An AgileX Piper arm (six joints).
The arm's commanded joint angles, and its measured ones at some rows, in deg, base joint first. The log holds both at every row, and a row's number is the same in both.
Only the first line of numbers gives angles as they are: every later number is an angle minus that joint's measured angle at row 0.
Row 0, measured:
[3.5 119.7 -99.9 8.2 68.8 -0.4]
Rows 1 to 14, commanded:
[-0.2 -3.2 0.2 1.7 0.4 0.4]
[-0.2 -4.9 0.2 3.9 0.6 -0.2]
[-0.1 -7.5 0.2 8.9 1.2 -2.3]
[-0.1 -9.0 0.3 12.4 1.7 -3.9]
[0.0 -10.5 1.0 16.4 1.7 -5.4]
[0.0 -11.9 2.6 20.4 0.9 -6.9]
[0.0 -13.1 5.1 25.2 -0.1 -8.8]
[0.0 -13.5 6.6 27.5 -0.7 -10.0]
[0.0 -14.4 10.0 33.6 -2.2 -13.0]
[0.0 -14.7 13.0 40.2 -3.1 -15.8]
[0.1 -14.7 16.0 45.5 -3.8 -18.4]
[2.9 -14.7 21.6 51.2 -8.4 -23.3]
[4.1 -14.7 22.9 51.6 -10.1 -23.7]
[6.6 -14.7 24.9 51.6 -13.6 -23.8]
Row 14, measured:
[3.8 -14.3 22.4 49.6 -9.3 -21.8]
